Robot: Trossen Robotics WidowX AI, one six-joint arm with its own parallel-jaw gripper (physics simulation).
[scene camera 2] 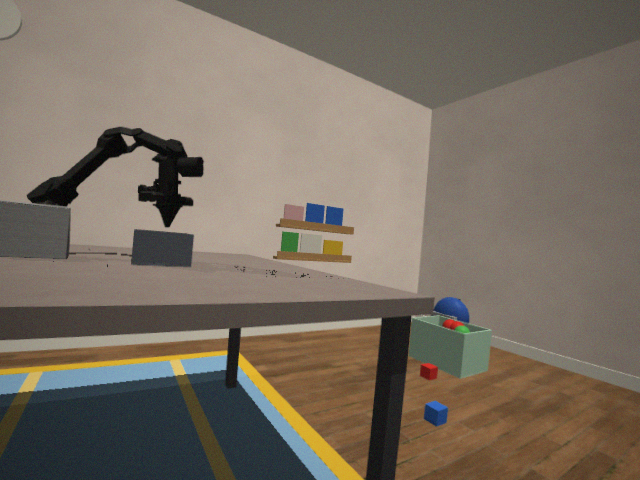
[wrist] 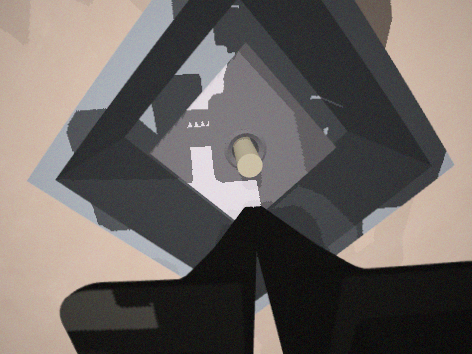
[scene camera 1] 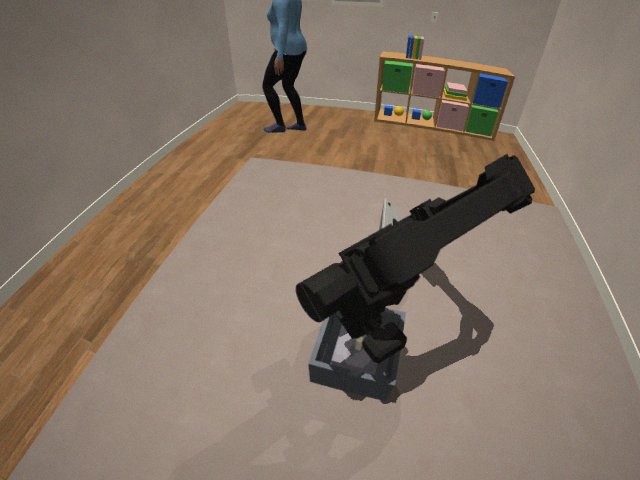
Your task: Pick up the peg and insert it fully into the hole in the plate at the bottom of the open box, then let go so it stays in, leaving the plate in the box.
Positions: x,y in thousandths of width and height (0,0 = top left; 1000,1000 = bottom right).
Scene:
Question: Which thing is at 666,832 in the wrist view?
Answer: My gripper.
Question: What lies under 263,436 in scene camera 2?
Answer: My gripper.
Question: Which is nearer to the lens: the grey box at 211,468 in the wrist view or the pale peg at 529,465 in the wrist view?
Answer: The pale peg.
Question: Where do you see a grey box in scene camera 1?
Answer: At 593,805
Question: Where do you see a grey plate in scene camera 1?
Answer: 540,741

